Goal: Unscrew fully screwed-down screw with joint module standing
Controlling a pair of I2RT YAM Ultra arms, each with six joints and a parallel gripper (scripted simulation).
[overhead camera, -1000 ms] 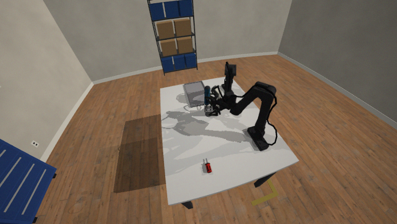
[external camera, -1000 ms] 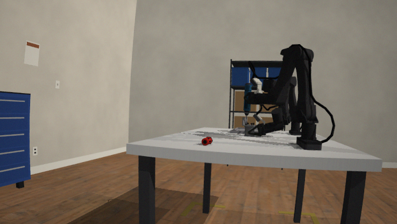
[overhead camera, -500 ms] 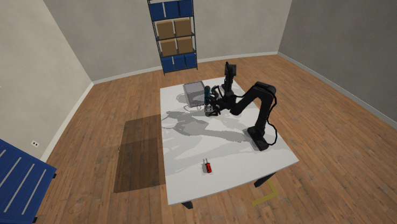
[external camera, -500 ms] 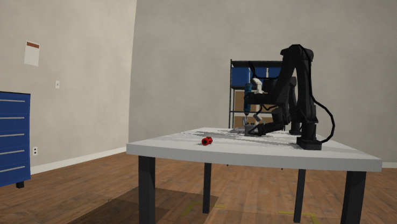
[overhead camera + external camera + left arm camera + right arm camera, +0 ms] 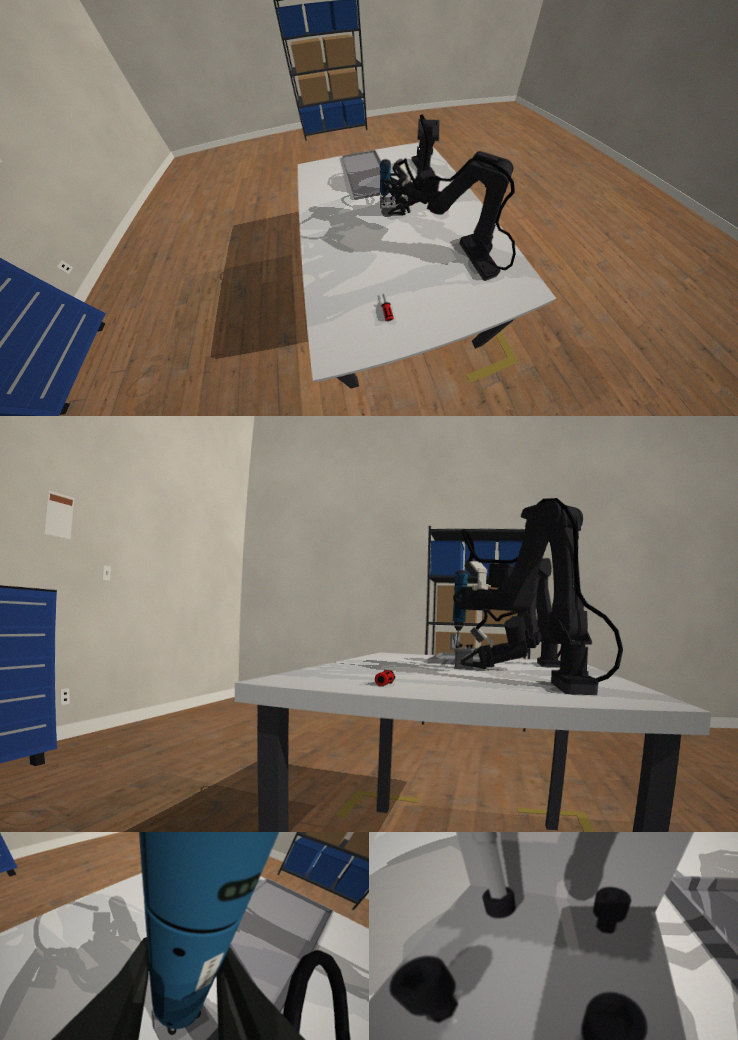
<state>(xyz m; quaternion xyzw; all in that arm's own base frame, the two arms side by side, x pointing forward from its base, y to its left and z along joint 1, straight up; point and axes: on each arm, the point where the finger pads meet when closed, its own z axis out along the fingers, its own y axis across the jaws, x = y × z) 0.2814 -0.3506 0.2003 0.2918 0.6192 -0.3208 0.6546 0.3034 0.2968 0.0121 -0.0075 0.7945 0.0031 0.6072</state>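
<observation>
Right now my right hand is 1 cm below the joint module. Also, from my right hand: bit: 7 cm above, 2 cm ahead, 1 cm to the left; flat grey tray: 34 cm to the right, 4 cm ahead, 2 cm below; grey bracket: 5 cm above.
</observation>
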